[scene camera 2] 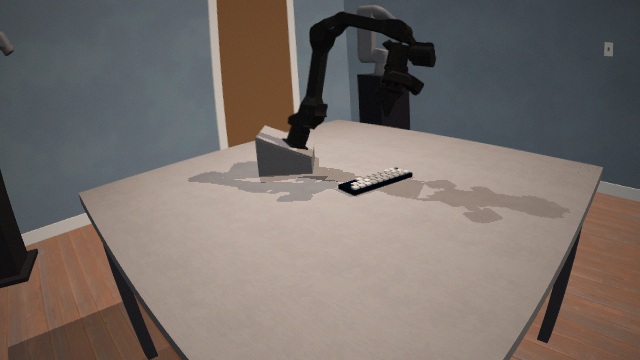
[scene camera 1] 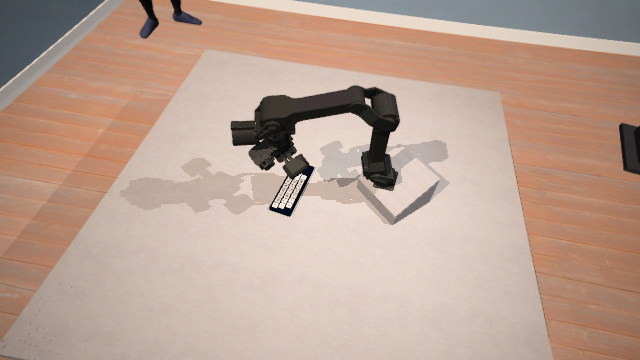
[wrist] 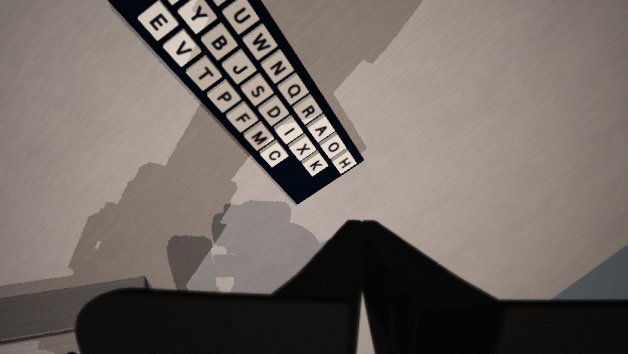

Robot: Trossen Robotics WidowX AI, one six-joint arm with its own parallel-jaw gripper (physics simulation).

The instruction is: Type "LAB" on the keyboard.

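Frame: origin at the arm's base, x ahead, y left, z up, level; metres.
Seen in the pictures: gripper, fingertip midpoint: (scene camera 2: pixel 386 116) (scene camera 1: pixel 283 154) (wrist: pixel 360 234); arm's base, link origin: (scene camera 2: pixel 294 144) (scene camera 1: pixel 385 179).
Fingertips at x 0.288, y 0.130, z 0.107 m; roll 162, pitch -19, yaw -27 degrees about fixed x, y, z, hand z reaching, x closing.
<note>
Pixels of each thing's top centre, then the offset from my fingertips to it. Level surfaces: height alone.
- dark blue keyboard, top centre: (wrist: pixel 262 96) (scene camera 2: pixel 377 176) (scene camera 1: pixel 292 185) dy -0.025, dx -0.015, dz -0.164 m
- table, surface height: dz -0.182 m
- B key, top centre: (wrist: pixel 219 42) dy +0.020, dx -0.018, dz -0.164 m
A dark blue keyboard (scene camera 1: pixel 290 194) (scene camera 2: pixel 376 181) (wrist: pixel 254 92) with cream letter keys lies flat on the table (scene camera 1: pixel 300 300) (scene camera 2: pixel 300 250). In the wrist view the A key (wrist: pixel 321 130) shows in the right-hand row and the B key (wrist: pixel 219 43) in the middle row. The keyboard's far end is cut off there, and no L key shows. My gripper (scene camera 2: pixel 387 114) (wrist: pixel 360 234) is shut and empty, with its fingertips together. It hangs high above the table, apart from the keyboard. In scene camera 1 part of the gripper covers one end of the keyboard, and its fingertips are hard to make out.
A grey wedge-shaped block (scene camera 1: pixel 417 175) (scene camera 2: pixel 285 161) bears my arm's base beside the keyboard. My arm's shadows fall across the table and around the keyboard. A person's feet (scene camera 1: pixel 187 19) show beyond the table. A grey arm (scene camera 2: pixel 366 42) stands on a dark pedestal in the background.
</note>
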